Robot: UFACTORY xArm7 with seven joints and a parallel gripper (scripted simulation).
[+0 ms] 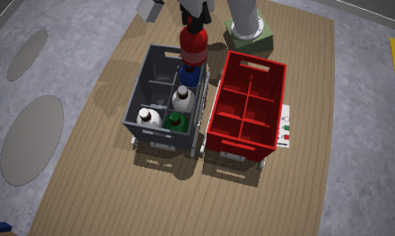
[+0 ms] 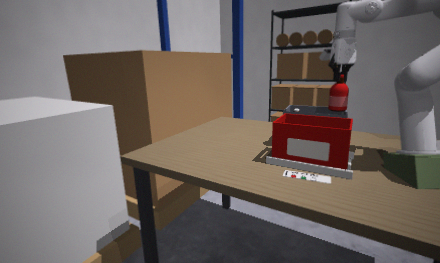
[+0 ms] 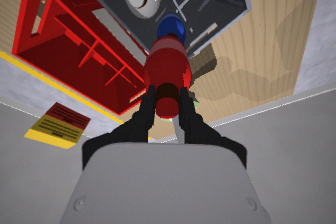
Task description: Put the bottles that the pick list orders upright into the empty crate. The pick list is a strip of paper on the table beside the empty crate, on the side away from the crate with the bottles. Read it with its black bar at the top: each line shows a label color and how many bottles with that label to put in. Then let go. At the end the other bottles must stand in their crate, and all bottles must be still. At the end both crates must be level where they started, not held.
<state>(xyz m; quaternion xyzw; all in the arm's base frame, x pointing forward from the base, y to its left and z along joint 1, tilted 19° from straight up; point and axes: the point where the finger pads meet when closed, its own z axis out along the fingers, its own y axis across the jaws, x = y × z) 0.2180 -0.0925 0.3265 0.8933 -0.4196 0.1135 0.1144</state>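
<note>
Right now my hand is 7 cm above the red-label bottle. From my hand the other things lie so: green bottle: 18 cm ahead, 4 cm to the right, 25 cm below; blue-label bottle: 1 cm to the right, 25 cm below; grey crate: 9 cm ahead, 7 cm to the right, 25 cm below.
</note>
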